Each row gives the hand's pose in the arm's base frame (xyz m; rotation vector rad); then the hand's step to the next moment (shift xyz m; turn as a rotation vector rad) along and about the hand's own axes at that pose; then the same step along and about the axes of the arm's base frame.
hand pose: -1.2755 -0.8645 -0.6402 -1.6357 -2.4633 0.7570
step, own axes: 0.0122 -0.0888 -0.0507 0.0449 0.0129 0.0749
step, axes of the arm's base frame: -0.0628 0.0016 0.0816 -0.0334 0.0173 -0.0799
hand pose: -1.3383 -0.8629 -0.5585 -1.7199 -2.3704 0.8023
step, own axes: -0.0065 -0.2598 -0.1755 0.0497 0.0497 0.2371
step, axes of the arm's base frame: -0.1529 -0.0015 0.2738 -0.0654 -0.0273 -0.2369
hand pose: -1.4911 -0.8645 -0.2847 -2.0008 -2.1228 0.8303
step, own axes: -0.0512 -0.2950 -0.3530 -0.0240 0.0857 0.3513
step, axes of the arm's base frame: -0.1025 0.0661 0.4465 -0.0738 -0.1334 -0.3288
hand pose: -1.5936 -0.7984 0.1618 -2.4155 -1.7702 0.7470
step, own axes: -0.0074 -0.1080 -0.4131 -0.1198 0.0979 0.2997
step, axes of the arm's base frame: 0.0723 0.1269 0.4013 -0.0634 -0.2127 -0.2540
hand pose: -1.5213 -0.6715 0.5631 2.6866 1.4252 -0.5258
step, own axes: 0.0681 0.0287 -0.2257 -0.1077 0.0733 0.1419
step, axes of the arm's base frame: 0.1196 0.0840 0.1872 -0.0344 -0.1566 -0.1068
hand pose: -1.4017 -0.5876 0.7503 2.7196 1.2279 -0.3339
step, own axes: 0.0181 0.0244 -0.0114 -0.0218 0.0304 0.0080
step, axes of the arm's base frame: 0.0316 -0.0005 0.0072 0.0077 -0.0375 -0.0011
